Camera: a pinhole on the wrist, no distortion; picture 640 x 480 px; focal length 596.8 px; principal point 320.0 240.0 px. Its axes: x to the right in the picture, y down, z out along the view. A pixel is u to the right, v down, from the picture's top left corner.
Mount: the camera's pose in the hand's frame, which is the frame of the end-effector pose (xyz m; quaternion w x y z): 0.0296 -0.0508 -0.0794 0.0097 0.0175 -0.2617 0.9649
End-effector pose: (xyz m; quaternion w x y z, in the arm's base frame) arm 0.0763 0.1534 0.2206 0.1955 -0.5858 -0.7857 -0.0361
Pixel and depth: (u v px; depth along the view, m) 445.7 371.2 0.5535
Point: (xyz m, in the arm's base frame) -0.4024 0.0483 -0.0446
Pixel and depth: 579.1 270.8 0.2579
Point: -0.1221 0.0658 0.0978
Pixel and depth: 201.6 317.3 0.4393
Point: -0.3265 0.2452 0.0746
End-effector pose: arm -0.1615 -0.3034 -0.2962 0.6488 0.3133 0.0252 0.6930
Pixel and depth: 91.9 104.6 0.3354
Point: 0.0963 -0.2143 -0.1018
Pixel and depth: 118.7 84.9 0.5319
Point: 0.2322 -0.2274 0.0609
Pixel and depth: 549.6 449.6 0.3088
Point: 0.1636 -0.3835 -0.3520
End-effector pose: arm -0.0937 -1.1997 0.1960 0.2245 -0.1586 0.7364 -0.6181
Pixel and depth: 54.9 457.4 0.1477
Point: -0.1748 -1.2971 0.3497
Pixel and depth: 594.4 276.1 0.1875
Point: -0.0147 -1.2691 0.3438
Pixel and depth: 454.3 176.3 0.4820
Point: 0.1423 -1.5210 0.3995
